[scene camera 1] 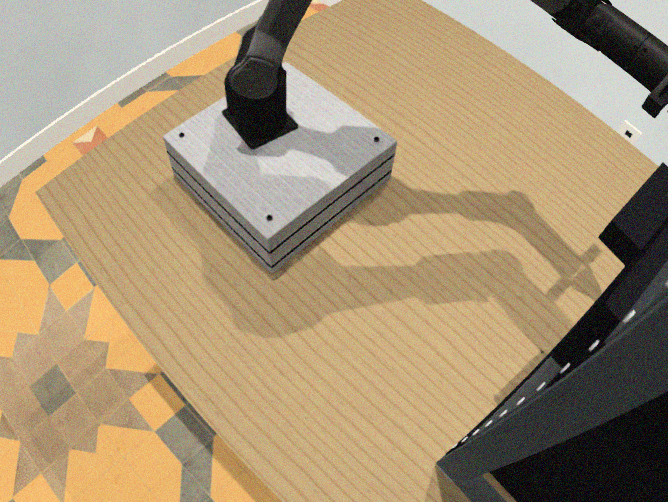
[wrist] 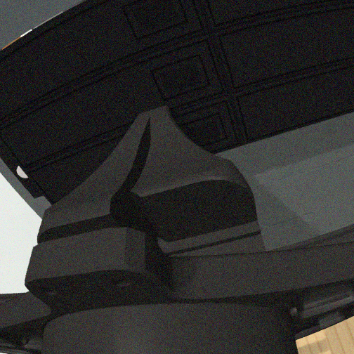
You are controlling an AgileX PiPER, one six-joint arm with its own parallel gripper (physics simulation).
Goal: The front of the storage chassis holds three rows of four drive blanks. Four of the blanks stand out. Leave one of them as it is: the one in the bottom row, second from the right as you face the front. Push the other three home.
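The storage chassis [scene camera 1: 561, 404] [wrist: 60, 95] is dark. In scene camera 1 its side and edge show at the lower right, with its front seen very obliquely. In the wrist view its front fills the upper part, with thin seams between wide drive blanks [wrist: 290, 45] and small outlined rectangles on some. The picture is too dark to tell which blanks stand out. My gripper [wrist: 160, 127] is shut, its two fingertips together, with no object seen between them. The tips overlap the chassis front in the wrist view and hide part of it; contact cannot be told. The fingers do not show in scene camera 1.
The arm's base [scene camera 1: 254, 105] stands on a grey layered block [scene camera 1: 318, 102] on the wooden table [scene camera 1: 334, 377]. Part of the arm [scene camera 1: 604, 45] reaches across the upper right. Arm shadows run toward the chassis. The table's left edge borders the patterned floor [scene camera 1: 81, 458].
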